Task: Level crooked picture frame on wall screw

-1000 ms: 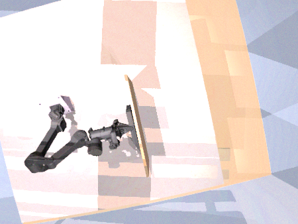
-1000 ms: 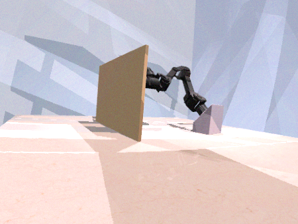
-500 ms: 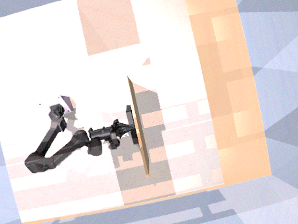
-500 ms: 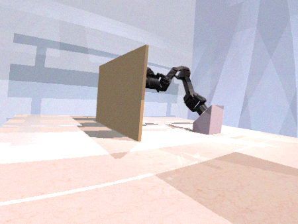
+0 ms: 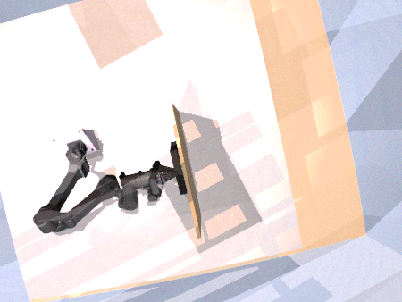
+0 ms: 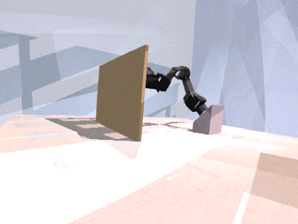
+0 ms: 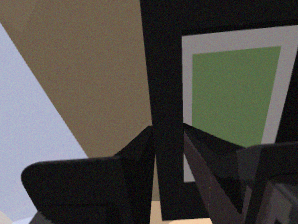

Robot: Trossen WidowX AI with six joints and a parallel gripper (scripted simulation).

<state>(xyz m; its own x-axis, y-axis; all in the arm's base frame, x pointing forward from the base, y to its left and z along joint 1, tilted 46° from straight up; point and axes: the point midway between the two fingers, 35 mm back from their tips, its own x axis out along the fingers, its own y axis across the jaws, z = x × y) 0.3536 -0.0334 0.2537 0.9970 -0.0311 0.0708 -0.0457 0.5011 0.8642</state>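
My gripper tip is 50 mm above the picture frame and 10 mm to the right of it. From my gripper tip the other things lie so: tan wall panel (70 mm below, 20 mm ahead, 10 mm to the left).
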